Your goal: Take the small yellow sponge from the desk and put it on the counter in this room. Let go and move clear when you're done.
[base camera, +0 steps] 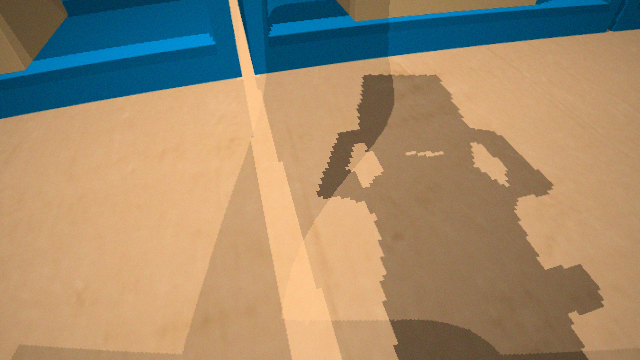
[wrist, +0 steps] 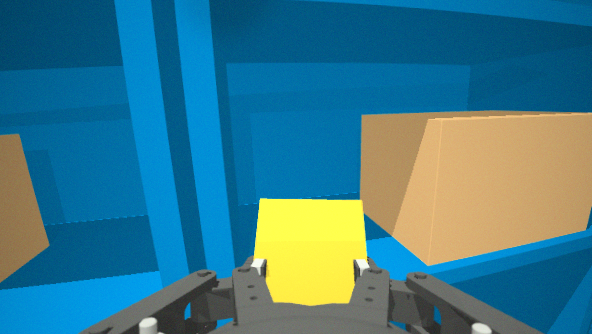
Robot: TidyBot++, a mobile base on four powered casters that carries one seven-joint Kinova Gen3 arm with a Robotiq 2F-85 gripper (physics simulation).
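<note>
The small yellow sponge (wrist: 311, 240) is at the lower middle of the wrist view, brightly lit. My gripper (wrist: 309, 263) is shut on it, with one fingertip at each side of the sponge. The sponge is held up in front of a blue shelf unit. The fingers cover part of its lower sides. The gripper and the sponge do not show in the base camera view. The desk and the counter do not show in either view.
The blue shelf unit (base camera: 125, 92) (wrist: 197, 125) stands ahead, with upright posts and shelf boards. A tan box (base camera: 440, 9) (wrist: 505, 185) sits on a shelf at the right, and another tan box (base camera: 25, 35) (wrist: 20, 205) at the left. Shadows fall on the floor (base camera: 125, 225).
</note>
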